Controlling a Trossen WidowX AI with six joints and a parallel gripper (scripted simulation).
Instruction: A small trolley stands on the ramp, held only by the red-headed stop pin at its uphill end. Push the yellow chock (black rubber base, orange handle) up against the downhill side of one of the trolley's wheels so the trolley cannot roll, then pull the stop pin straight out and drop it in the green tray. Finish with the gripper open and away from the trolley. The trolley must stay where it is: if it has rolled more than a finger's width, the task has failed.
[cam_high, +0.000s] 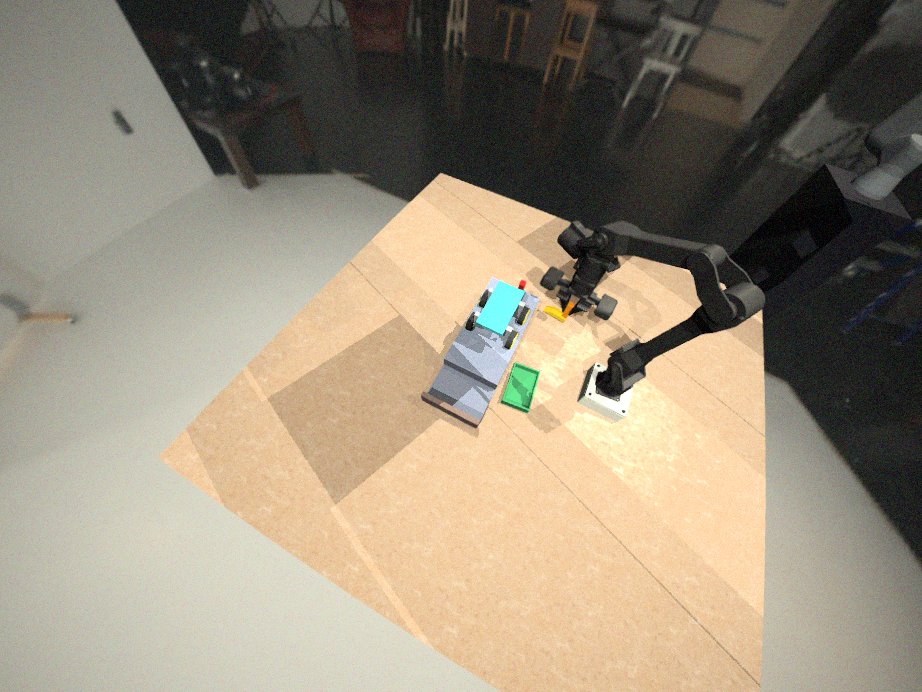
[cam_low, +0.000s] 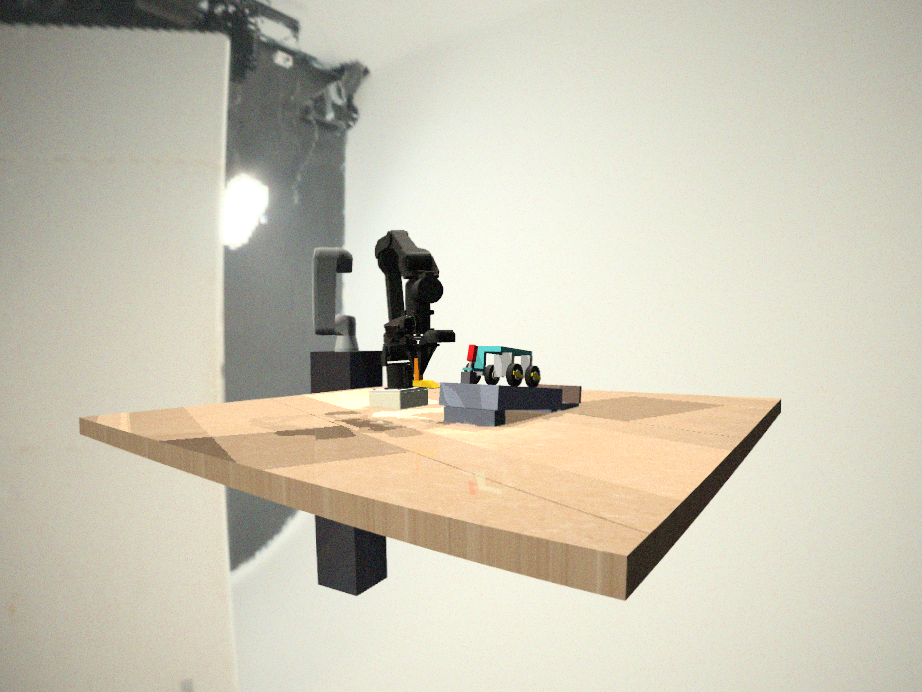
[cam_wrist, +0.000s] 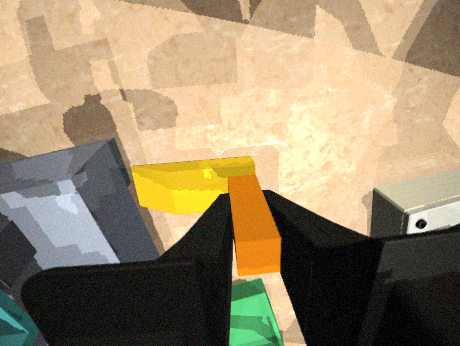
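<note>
Now: the red-headed stop pin 140 mm ahead of my gripper tip and 30 mm above it. From my gripper tip the other things lie so: yellow chock (20 mm ahead, 10 mm to the right, 10 mm below); green tray (50 mm ahead, 210 mm to the left, 100 mm below); trolley (170 mm ahead, 90 mm to the left, 10 mm above).
</note>
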